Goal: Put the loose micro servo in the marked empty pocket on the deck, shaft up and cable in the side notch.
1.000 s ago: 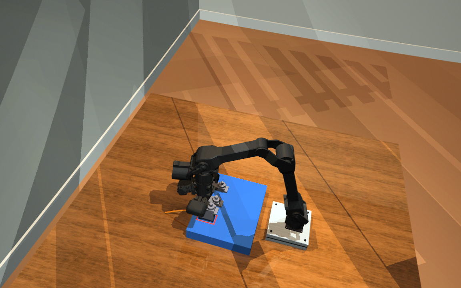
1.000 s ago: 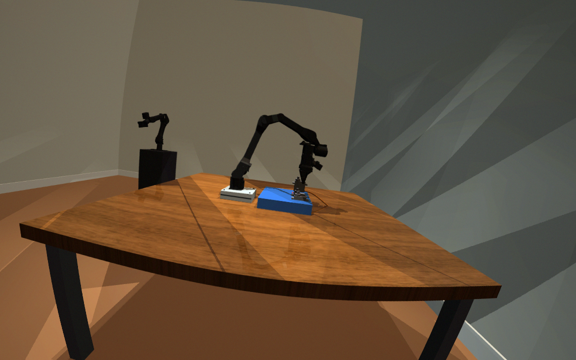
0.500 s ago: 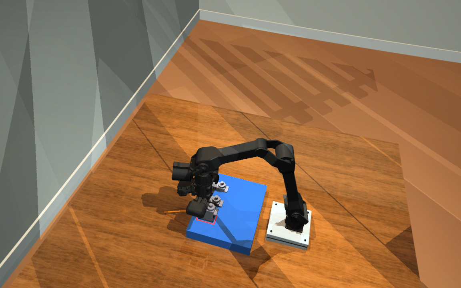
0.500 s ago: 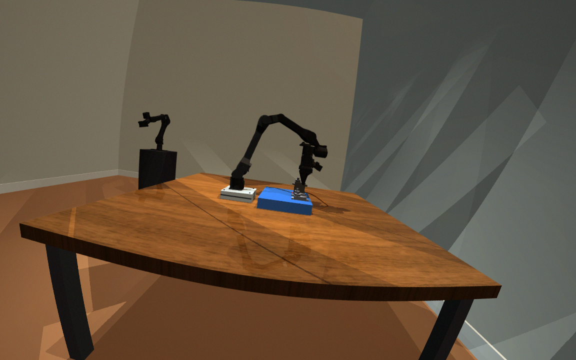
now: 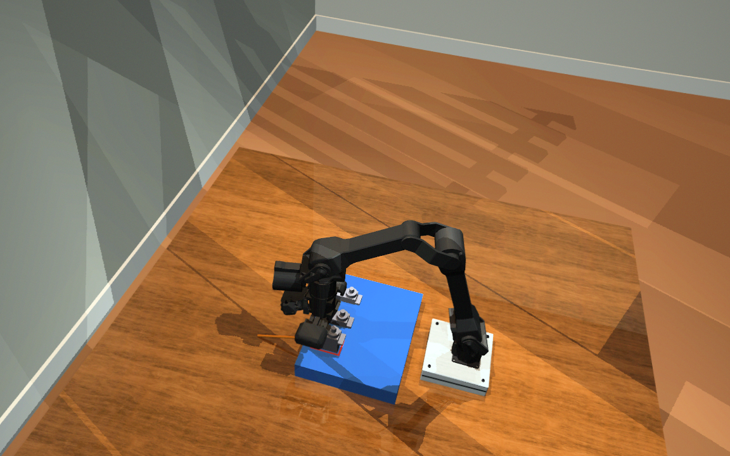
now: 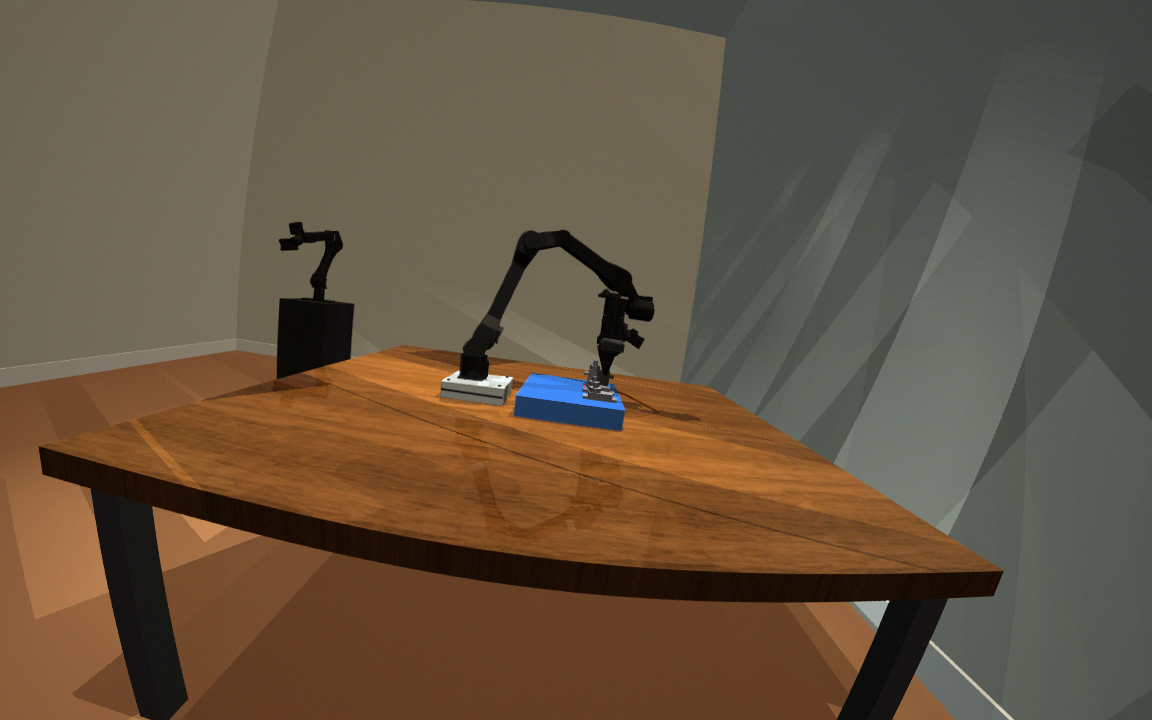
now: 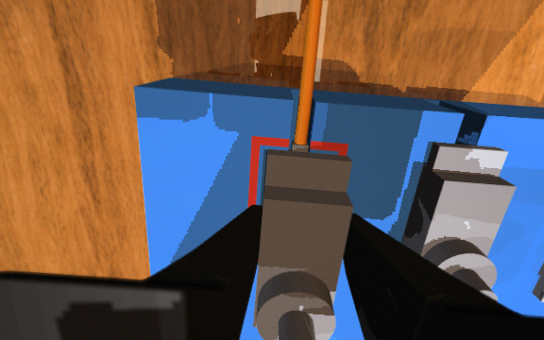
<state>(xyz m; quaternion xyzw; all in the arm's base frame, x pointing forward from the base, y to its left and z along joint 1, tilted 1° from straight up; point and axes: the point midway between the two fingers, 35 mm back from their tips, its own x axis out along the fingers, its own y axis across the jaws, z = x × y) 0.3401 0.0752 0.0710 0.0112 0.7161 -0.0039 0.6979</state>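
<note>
Right now the blue deck is 13 cm behind my gripper tip, 7 cm to the right of it and 6 cm below it.
</note>
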